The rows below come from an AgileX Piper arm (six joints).
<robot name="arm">
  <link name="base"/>
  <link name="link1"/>
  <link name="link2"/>
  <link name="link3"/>
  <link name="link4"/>
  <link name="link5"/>
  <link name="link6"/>
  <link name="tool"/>
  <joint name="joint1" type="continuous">
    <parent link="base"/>
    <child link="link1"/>
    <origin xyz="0 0 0.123"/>
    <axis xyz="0 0 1"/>
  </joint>
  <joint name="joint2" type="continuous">
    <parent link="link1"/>
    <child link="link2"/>
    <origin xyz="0 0 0" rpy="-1.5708 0 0"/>
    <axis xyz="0 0 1"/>
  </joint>
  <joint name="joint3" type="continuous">
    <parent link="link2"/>
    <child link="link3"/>
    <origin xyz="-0.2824 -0.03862 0"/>
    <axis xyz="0 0 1"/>
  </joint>
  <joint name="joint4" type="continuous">
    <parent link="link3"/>
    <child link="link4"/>
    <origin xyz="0.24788 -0.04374 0" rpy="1.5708 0 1.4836"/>
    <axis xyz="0 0 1"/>
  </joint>
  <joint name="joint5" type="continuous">
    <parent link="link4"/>
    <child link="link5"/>
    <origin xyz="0 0 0" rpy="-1.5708 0 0"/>
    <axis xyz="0 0 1"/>
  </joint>
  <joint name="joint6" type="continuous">
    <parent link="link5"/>
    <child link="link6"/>
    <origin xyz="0 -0.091 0" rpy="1.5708 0 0"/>
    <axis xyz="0 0 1"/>
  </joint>
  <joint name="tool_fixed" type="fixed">
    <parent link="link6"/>
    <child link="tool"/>
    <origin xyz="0 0 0"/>
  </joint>
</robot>
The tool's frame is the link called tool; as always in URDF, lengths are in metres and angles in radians. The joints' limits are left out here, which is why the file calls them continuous.
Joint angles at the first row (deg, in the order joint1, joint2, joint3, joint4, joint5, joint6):
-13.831, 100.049, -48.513, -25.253, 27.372, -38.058
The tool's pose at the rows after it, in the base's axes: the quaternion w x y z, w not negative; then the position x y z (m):
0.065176 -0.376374 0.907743 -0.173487 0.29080 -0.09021 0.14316
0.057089 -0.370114 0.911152 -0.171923 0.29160 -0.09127 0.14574
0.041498 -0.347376 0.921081 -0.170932 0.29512 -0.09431 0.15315
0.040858 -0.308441 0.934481 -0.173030 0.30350 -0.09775 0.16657
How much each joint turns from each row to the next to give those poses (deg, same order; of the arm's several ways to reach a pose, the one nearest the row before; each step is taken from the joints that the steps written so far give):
0.001, 0.001, -0.142, 0.000, 0.384, 0.008
0.000, -0.001, -0.860, 0.357, 1.836, 0.160
0.000, 0.109, -2.440, 0.401, 4.282, 1.643
-0.001, -0.002, -3.755, 0.991, 4.167, 2.922

